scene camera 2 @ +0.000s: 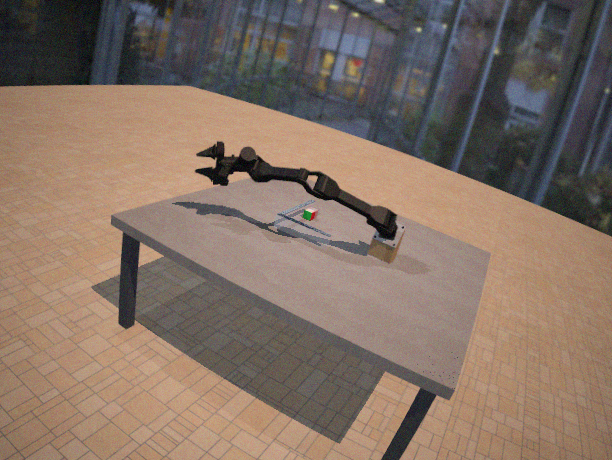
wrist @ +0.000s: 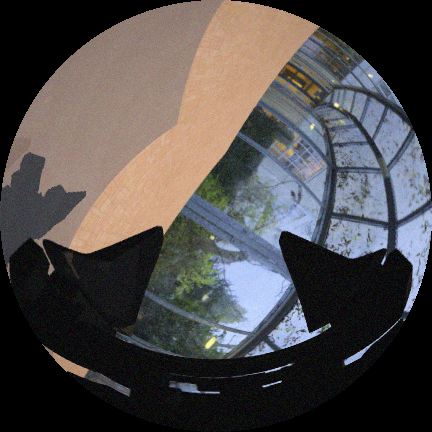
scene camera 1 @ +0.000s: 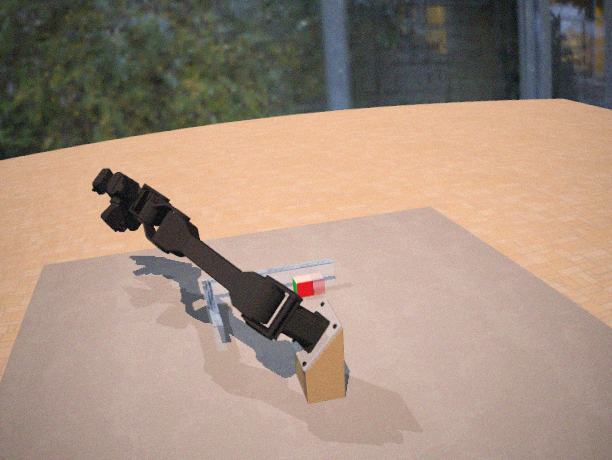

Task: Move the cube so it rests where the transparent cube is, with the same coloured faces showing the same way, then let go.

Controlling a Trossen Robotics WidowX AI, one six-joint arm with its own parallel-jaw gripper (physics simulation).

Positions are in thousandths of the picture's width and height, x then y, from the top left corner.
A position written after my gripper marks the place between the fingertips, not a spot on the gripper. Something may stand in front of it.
Observation:
My gripper (scene camera 1: 166,436) is open, with nothing in its grasp. I also see a grey L-shaped frame (scene camera 1: 350,638).
My gripper is seen too in scene camera 2 (scene camera 2: 319,353) and in the wrist view (wrist: 517,545). The grey L-shaped frame also shows in scene camera 2 (scene camera 2: 468,482).

